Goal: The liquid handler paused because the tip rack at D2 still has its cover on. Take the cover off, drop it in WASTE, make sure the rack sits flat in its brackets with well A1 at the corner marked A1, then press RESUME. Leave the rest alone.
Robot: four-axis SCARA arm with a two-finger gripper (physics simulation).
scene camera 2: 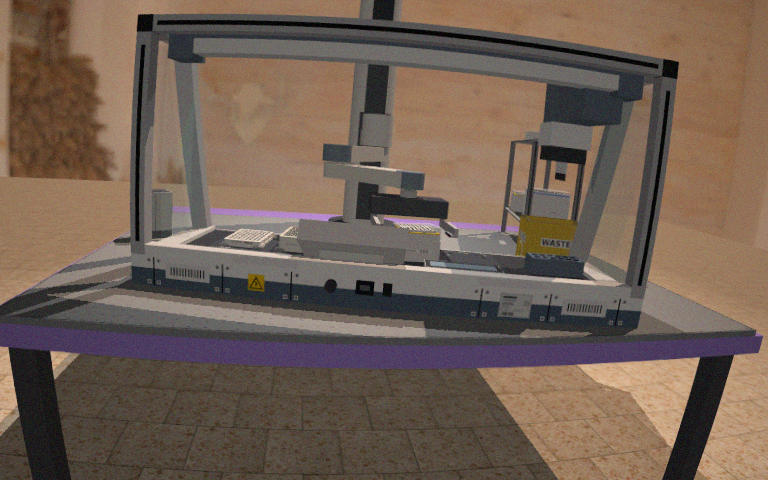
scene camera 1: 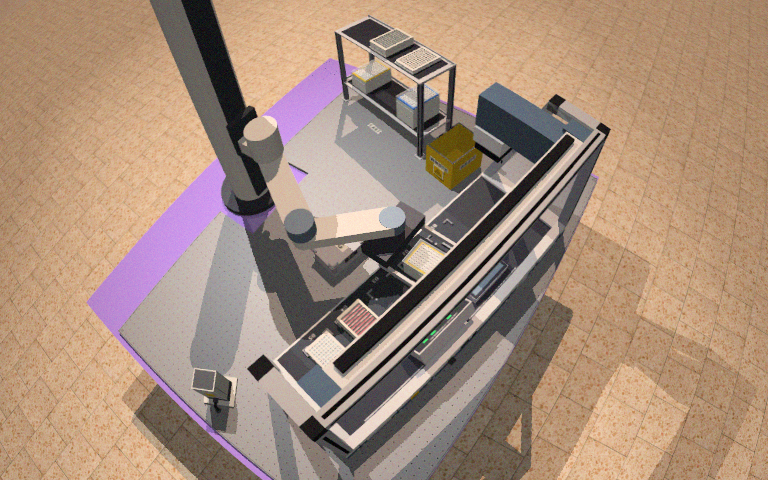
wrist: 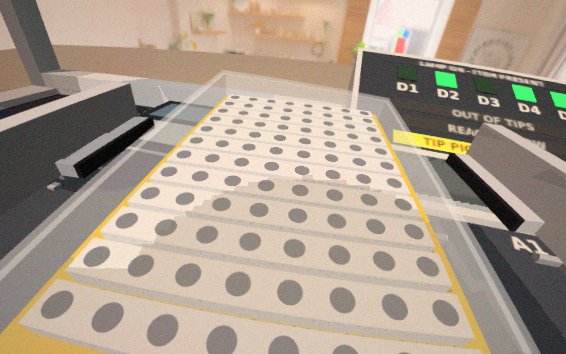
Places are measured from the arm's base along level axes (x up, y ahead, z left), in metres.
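Where they show: gripper, between the fingertips: (scene camera 2: 417, 230) (wrist: 301, 121); arm's base, origin of its link: (scene camera 1: 253, 187).
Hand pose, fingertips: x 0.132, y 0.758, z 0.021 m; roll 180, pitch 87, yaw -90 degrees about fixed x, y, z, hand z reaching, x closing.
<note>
Things, the pixels of their top centre, and the offset from my fingertips. "spot": a spot on its surface instead.
- tip rack, centre of its top: (wrist: 296, 121) (scene camera 1: 430, 259) dx +0.014, dy -0.038, dz +0.004 m
- clear cover, a spot on its surface: (wrist: 310, 86) spot: dx +0.011, dy +0.020, dz -0.004 m
- mark A1, a spot on its surface: (wrist: 527, 245) spot: dx -0.066, dy -0.002, dz -0.160 m
- yellow WASTE bin, centre of its top: (scene camera 2: 553, 220) (scene camera 1: 455, 142) dx +0.016, dy -0.193, dz +0.421 m
- shelf rack, a spot on its surface: (scene camera 1: 420, 121) spot: dx +0.066, dy -0.316, dz +0.397 m
- red-striped plate, centre of its top: (scene camera 2: 303, 232) (scene camera 1: 363, 323) dx -0.035, dy -0.096, dz -0.236 m
- small device, centre of its top: (scene camera 1: 203, 379) (scene camera 2: 158, 190) dx +0.011, dy -0.338, dz -0.641 m
The tip rack (scene camera 1: 424, 257) (scene camera 2: 427, 243) (wrist: 297, 216), white with yellow edges, stands at D2. A clear cover (wrist: 310, 86) surrounds it in the wrist view. My gripper (scene camera 2: 413, 224) (wrist: 301, 121) is open, its fingers apart on either side of the covered rack, holding nothing. The mark A1 (wrist: 527, 245) shows beside the rack's right side; well A1 and the bracket seating cannot be made out. The yellow WASTE bin (scene camera 1: 451, 164) (scene camera 2: 546, 237) stands beyond the deck. The panel (scene camera 1: 444, 328) (wrist: 480, 107) has lamps D2 and D4 lit green; RESUME is not readable.
The overhead beam (scene camera 1: 455, 253) (scene camera 2: 396, 59) crosses the deck. The pipetting head (scene camera 1: 518, 121) (scene camera 2: 583, 105) hangs near WASTE. A shelf rack (scene camera 1: 420, 121) holds boxes. A red-striped plate (scene camera 1: 357, 318) and white plate (scene camera 1: 327, 348) (scene camera 2: 248, 237) sit farther along. A small device (scene camera 1: 210, 382) stands at the table's edge.
</note>
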